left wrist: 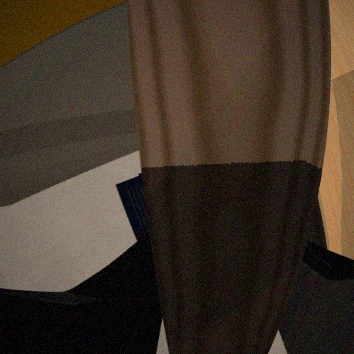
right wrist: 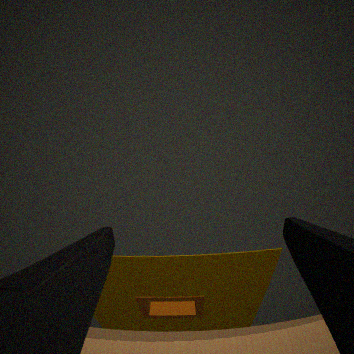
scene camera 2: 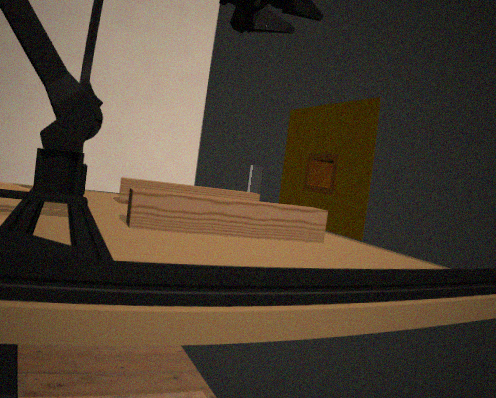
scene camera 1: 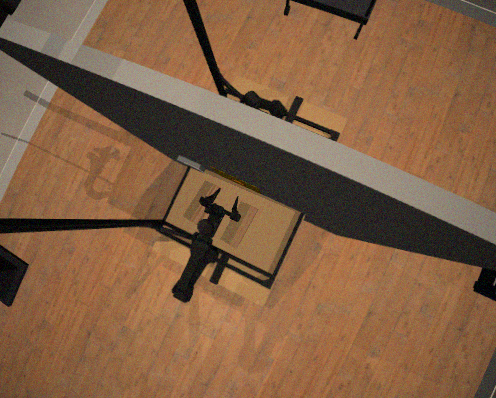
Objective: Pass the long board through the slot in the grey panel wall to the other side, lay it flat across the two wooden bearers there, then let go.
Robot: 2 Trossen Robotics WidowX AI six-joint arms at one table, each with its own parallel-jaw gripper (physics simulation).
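Observation:
The long board [left wrist: 230,100] runs up the middle of the left wrist view; its far end is out of frame. My left gripper [left wrist: 208,227] is shut on it. Yellow shows at the upper left there. The grey panel wall [scene camera 1: 350,160] [scene camera 2: 435,150] [right wrist: 175,125] has a yellow patch [scene camera 2: 332,130] [right wrist: 200,275] around its slot. A brown wood-grained square [scene camera 2: 321,176] fills most of the slot in scene camera 2; I cannot tell whether it is the board's end. Two wooden bearers, a near one [scene camera 2: 227,215] and a far one [scene camera 2: 175,187], lie apart on the table. My right gripper [scene camera 1: 227,195] [scene camera 2: 305,24] [right wrist: 199,232] is open and empty above them.
The right arm's table [scene camera 1: 280,220] [scene camera 2: 160,250] stands against the wall and has a black frame rail [scene camera 2: 250,280] along its edge. A small light plate [scene camera 1: 190,163] stands at the table's corner by the wall. Part of the left arm [scene camera 1: 262,104] shows beyond the wall.

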